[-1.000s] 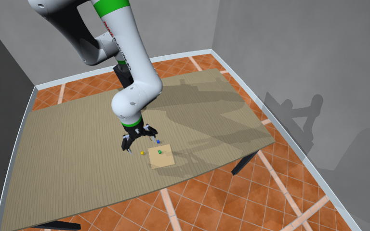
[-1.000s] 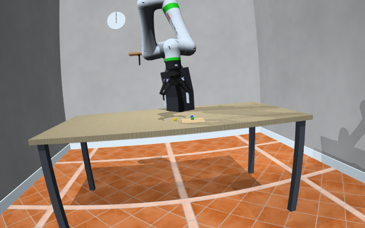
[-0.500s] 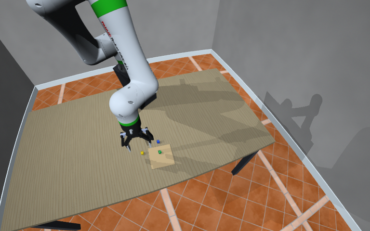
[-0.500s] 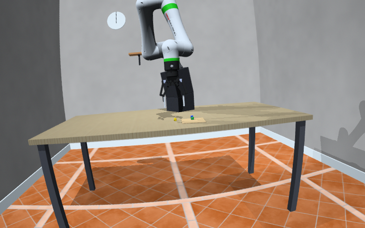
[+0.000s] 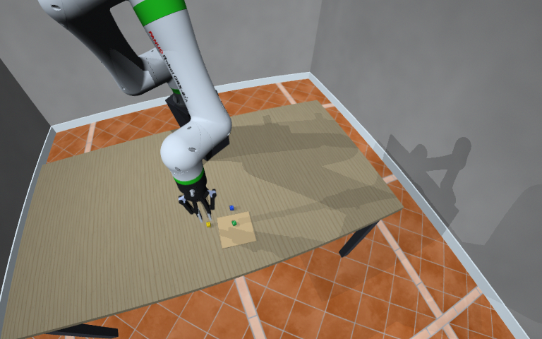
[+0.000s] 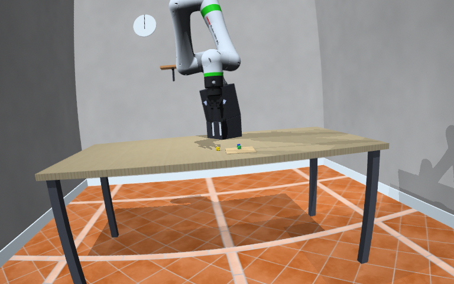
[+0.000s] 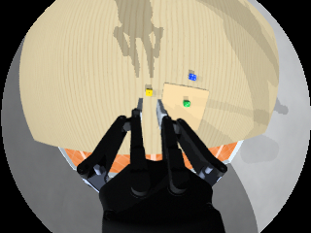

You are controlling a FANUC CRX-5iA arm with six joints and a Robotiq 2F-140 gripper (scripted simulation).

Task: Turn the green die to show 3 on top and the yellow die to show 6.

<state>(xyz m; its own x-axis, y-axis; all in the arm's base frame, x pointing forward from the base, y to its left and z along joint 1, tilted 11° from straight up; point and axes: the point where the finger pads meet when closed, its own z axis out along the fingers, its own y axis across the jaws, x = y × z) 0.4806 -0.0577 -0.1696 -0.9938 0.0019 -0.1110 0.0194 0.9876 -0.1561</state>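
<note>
Right now my hand is 100 mm above the yellow die and 10 mm past it. The rest, counted from my hand: tan mat 110 mm to the left, 110 mm below, 40 mm ahead; then blue die 110 mm to the left, 100 mm below, 60 mm behind; then green die 110 mm to the left, 100 mm below, 20 mm ahead.
</note>
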